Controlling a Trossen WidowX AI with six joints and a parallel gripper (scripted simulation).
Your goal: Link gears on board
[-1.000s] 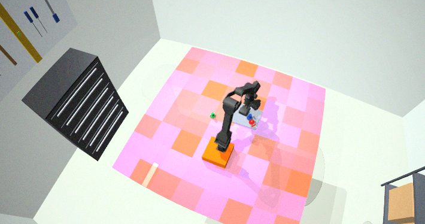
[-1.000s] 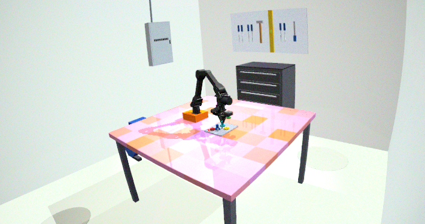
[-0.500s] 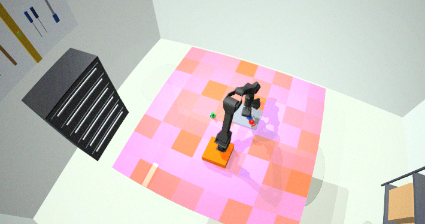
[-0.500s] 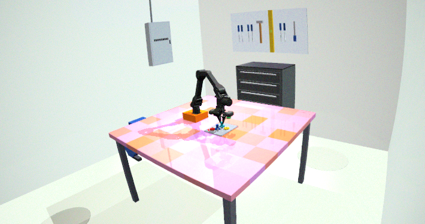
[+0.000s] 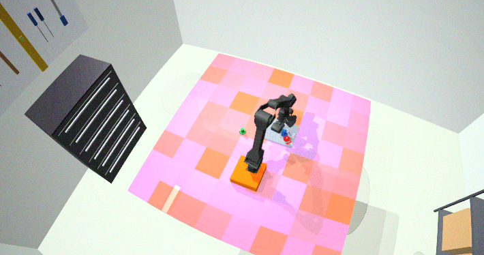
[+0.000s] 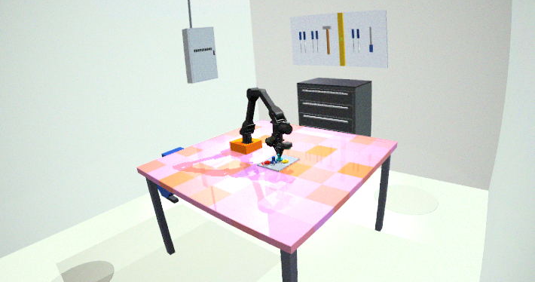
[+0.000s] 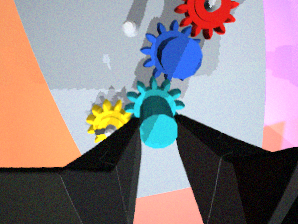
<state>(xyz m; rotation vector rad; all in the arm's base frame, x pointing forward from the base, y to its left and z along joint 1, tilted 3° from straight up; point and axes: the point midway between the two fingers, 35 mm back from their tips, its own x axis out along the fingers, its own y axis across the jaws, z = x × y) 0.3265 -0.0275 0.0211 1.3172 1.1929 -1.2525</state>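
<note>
Now: gripper tip 10 mm above the cyan gear. Round my gripper tip: yellow gear: 30 mm ahead, 10 mm to the left, 30 mm below; then blue gear: 20 mm behind, 30 mm to the right, 20 mm below; then red gear: 40 mm behind, 60 mm to the right, 30 mm below.
</note>
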